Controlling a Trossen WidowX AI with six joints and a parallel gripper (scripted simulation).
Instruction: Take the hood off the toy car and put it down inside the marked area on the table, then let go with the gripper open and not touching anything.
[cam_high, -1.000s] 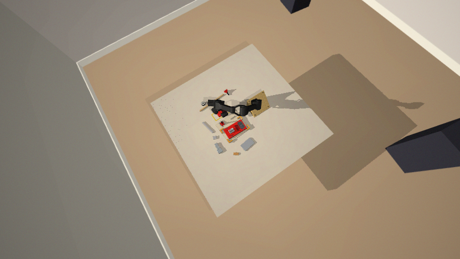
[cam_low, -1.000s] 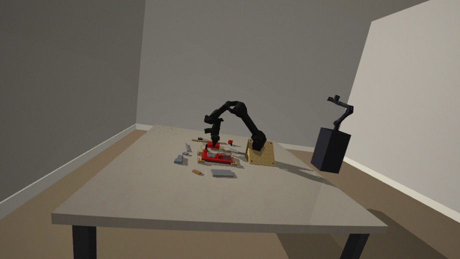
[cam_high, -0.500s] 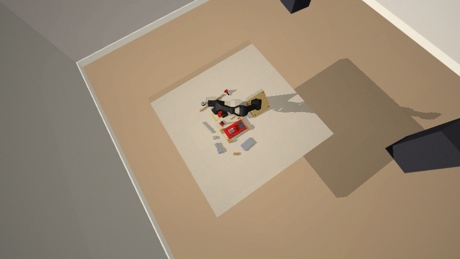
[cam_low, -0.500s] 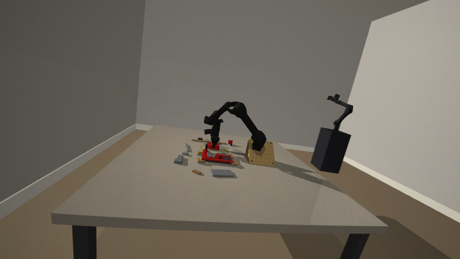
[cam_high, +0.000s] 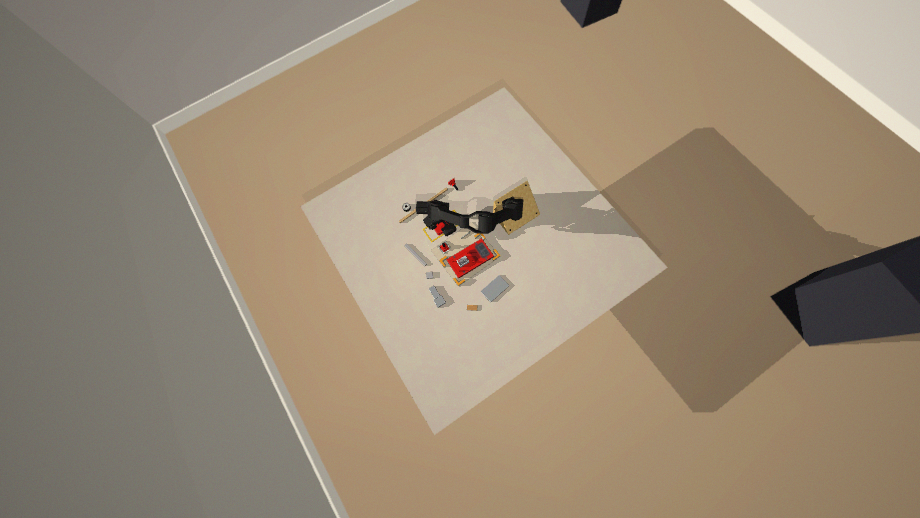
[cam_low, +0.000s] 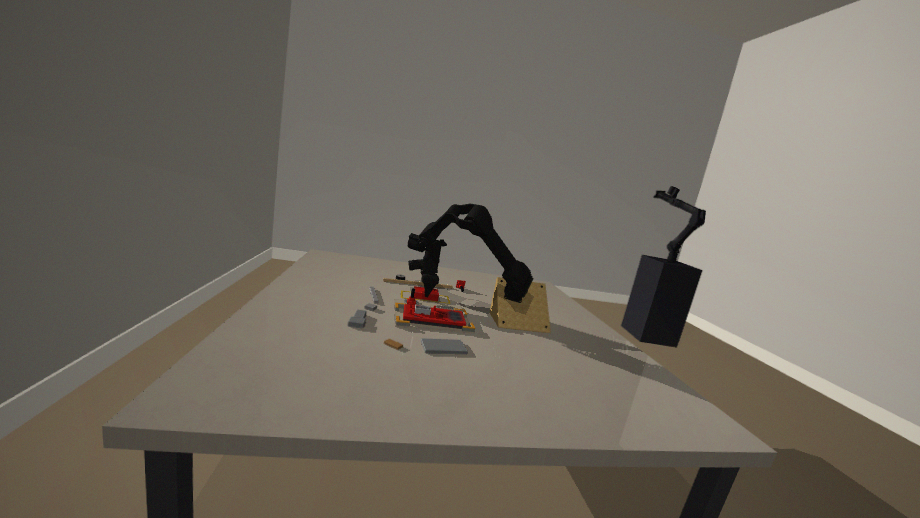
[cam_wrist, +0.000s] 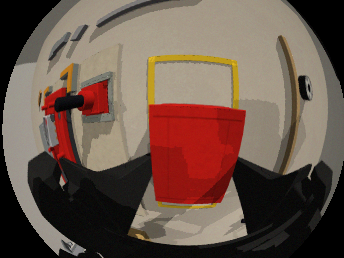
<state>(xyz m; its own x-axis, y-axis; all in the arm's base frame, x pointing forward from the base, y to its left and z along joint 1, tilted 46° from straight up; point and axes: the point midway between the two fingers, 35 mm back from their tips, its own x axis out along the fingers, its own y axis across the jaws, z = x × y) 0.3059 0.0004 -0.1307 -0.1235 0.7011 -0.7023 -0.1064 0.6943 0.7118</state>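
The red hood is right at my gripper tip. Round my gripper tip: small brown block: 60 mm ahead, 440 mm to the left, 10 mm below; then small black wheel: 120 mm ahead, 170 mm to the right.
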